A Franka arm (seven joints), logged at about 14 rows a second.
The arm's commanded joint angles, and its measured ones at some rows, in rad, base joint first. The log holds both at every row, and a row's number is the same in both.
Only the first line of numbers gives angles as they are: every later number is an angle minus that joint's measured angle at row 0.
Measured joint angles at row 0:
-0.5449, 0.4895, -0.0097, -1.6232, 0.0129, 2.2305, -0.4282
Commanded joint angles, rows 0 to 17:
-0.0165, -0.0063, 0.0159, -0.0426, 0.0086, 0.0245, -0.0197
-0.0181, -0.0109, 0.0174, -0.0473, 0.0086, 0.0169, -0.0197
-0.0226, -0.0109, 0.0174, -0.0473, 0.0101, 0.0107, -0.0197
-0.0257, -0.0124, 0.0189, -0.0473, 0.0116, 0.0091, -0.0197
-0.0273, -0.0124, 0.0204, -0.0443, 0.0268, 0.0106, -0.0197
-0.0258, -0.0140, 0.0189, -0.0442, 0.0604, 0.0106, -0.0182
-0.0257, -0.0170, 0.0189, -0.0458, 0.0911, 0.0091, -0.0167
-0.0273, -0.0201, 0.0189, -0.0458, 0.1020, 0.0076, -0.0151
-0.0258, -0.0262, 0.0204, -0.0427, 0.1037, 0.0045, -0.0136
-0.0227, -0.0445, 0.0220, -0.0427, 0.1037, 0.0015, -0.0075
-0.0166, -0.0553, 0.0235, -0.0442, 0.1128, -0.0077, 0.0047
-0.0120, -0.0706, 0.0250, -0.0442, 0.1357, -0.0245, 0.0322
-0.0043, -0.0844, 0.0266, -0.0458, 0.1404, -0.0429, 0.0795
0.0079, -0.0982, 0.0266, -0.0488, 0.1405, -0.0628, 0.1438
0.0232, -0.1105, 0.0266, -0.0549, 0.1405, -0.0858, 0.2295
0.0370, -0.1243, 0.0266, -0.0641, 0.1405, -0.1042, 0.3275
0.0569, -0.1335, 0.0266, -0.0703, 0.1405, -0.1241, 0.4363
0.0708, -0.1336, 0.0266, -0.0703, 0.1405, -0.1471, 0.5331
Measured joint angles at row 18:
0.0406, -0.0922, 0.0300, -0.0243, 0.1238, -0.1174, 0.3762
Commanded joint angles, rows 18 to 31:
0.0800, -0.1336, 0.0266, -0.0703, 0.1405, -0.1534, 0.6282
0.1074, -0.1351, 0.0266, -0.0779, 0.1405, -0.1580, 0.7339
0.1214, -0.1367, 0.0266, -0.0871, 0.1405, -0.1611, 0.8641
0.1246, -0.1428, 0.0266, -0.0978, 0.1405, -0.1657, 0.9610
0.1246, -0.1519, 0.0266, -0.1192, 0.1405, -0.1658, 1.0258
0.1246, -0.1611, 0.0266, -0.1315, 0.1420, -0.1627, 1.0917
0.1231, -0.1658, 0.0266, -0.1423, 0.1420, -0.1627, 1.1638
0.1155, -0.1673, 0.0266, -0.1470, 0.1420, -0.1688, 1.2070
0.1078, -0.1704, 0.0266, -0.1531, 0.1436, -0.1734, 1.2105
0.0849, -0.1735, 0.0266, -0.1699, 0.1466, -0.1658, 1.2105
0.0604, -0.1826, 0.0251, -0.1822, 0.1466, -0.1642, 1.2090
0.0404, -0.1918, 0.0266, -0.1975, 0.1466, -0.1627, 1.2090
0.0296, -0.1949, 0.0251, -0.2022, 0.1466, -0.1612, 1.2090
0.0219, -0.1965, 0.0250, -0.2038, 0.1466, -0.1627, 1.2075
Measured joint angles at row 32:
0.0478, -0.1515, 0.0153, -0.1483, 0.1248, -0.1644, 1.1977
